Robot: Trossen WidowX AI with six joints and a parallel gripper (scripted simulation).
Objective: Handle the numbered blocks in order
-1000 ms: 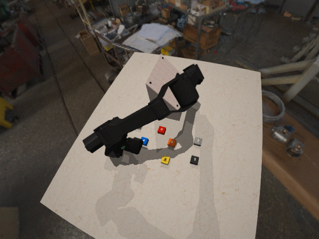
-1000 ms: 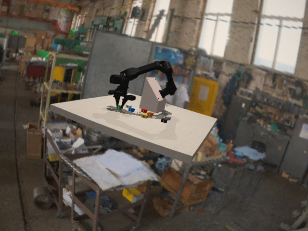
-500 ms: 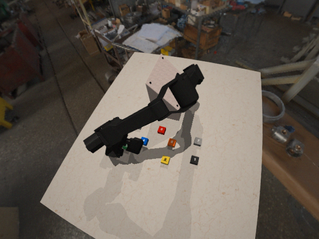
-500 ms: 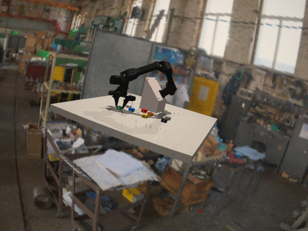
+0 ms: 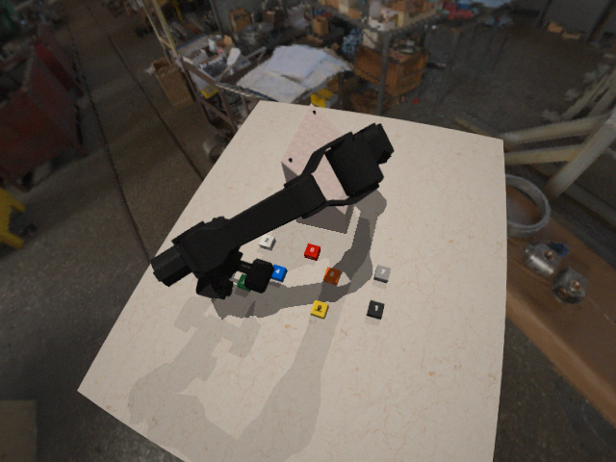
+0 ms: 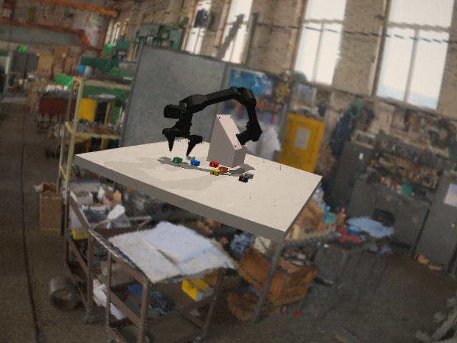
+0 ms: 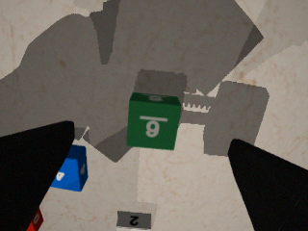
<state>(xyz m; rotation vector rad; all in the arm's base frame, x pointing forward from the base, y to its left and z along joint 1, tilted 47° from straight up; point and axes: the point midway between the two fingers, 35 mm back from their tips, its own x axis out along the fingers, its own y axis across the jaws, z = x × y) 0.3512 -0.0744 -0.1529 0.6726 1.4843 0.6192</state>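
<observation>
The green block lies 3 cm below my gripper tip. Also, from my gripper tip: white block (12 cm behind, 1 cm to the left, 3 cm below); then red block (13 cm behind, 13 cm to the left, 3 cm below); then blue block (5 cm behind, 7 cm to the left, 3 cm below).
</observation>
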